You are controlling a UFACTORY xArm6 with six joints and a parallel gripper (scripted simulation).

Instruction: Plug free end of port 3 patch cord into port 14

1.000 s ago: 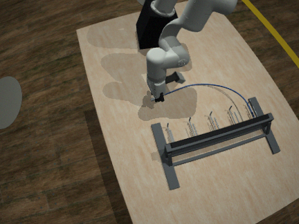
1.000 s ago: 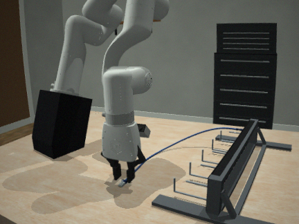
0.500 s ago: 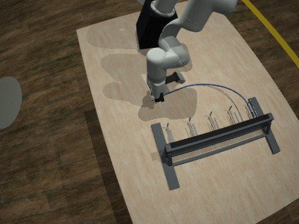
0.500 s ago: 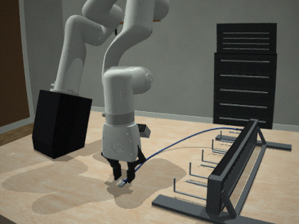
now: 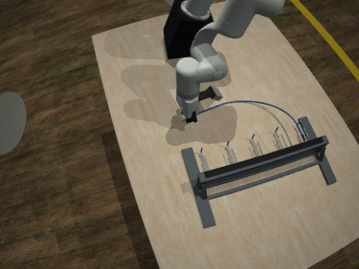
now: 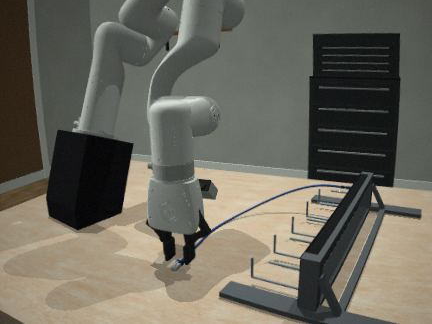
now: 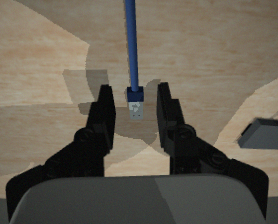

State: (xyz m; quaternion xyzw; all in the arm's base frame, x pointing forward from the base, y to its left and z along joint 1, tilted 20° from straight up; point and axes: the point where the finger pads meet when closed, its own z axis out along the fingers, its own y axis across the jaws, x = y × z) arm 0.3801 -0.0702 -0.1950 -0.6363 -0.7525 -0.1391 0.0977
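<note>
Now: hand 2 cm to the left of the plug and 2 cm above it.
</note>
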